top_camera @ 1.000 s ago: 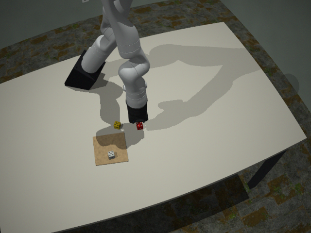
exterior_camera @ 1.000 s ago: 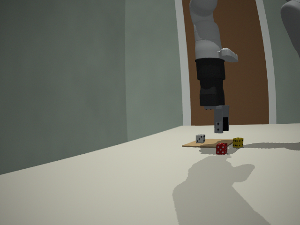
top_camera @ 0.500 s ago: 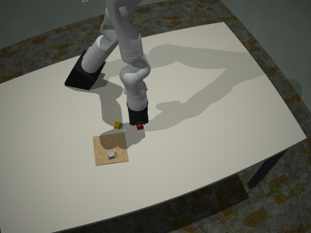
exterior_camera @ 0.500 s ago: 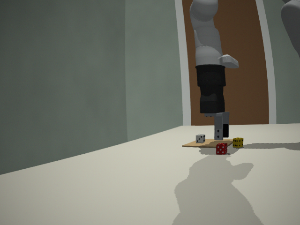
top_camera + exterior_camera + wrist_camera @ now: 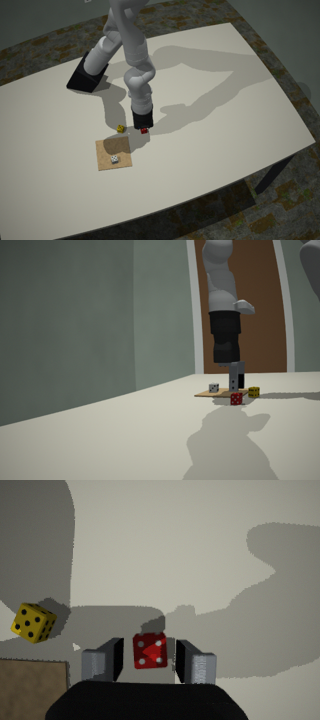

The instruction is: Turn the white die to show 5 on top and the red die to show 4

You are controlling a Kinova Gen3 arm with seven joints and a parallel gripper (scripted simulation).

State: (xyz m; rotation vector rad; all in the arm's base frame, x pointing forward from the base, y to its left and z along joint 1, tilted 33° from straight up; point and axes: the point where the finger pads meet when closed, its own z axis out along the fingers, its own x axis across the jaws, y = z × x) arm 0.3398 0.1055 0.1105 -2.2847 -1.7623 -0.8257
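The red die is 40 mm below my hand. The rest, counted from my hand: white die 100 mm ahead, 150 mm to the right, 30 mm below; then brown mat 60 mm ahead, 150 mm to the right, 50 mm below; then yellow die 30 mm behind, 90 mm to the right, 40 mm below.
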